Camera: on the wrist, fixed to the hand. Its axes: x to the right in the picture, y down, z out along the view.
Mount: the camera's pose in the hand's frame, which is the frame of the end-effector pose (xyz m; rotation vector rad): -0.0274 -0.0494 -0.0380 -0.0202 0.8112 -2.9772
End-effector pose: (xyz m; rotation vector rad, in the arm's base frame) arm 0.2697 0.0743 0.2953 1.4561 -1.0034 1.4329
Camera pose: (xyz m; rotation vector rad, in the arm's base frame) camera 0.3032 0.1260 0.2663 0.5614 1.4761 -0.5373
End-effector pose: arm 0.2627 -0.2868 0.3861 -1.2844 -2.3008 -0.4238
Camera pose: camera 0.2422 -0.3499 0.4014 2.5030 -1.2363 -1.0758
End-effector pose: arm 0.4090 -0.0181 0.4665 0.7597 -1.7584 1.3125
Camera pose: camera 0.4730 0.0045 0.4721 1.2036 0.8286 -0.6593
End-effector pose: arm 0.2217 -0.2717 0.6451 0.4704 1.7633 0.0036
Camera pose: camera 0.1754 -0.3162 0.6678 2.0782 -1.0696 1.5008
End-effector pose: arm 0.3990 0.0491 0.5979 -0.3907 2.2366 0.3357
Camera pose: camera 0.4087 -0.0055 0.6375 2.6661 0.0530 1.2674
